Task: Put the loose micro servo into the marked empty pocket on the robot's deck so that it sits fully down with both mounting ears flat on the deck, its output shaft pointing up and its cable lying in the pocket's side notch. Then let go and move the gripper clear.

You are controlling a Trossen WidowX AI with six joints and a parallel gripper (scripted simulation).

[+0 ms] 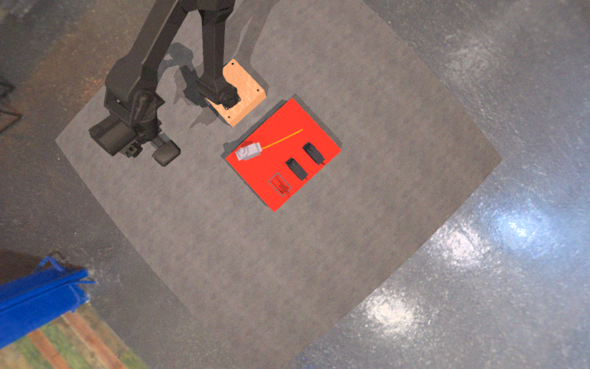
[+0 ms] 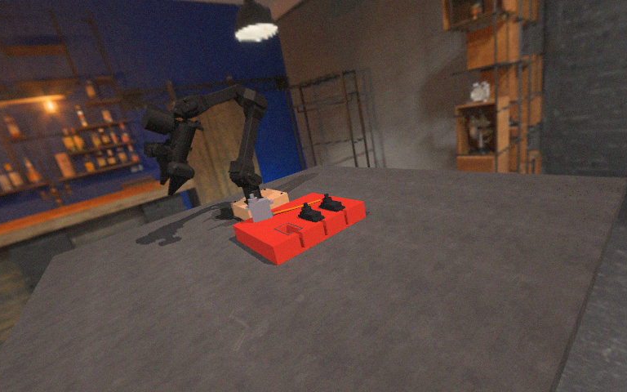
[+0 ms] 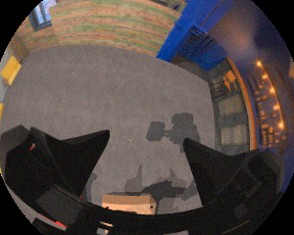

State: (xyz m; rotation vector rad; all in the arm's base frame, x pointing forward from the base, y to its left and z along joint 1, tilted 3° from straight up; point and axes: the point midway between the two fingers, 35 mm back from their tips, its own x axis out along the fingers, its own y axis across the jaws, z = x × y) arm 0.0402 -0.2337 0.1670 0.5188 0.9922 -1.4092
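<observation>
Now: gripper tip 300 mm to the right of the red deck, 180 mm short of it and 160 mm above it.
</observation>
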